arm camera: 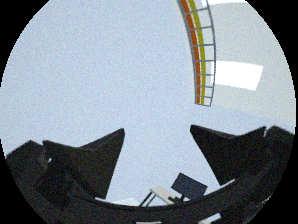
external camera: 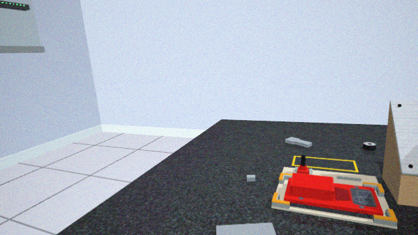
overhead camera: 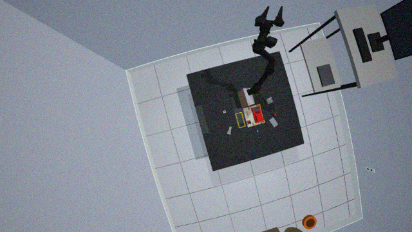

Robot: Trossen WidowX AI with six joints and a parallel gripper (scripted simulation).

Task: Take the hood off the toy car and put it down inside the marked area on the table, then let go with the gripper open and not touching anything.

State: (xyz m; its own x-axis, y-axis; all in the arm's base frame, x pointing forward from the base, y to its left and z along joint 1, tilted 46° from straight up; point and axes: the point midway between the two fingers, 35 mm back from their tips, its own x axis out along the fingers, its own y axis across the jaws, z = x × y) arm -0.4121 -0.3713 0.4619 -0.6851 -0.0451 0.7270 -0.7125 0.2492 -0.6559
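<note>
Now: gripper tip 74 cm short of the hood, 2 cm to the left of it and 73 cm above it. The rest, counted from my gripper tip: black ring: 53 cm ahead, 40 cm to the right, 77 cm below.
</note>
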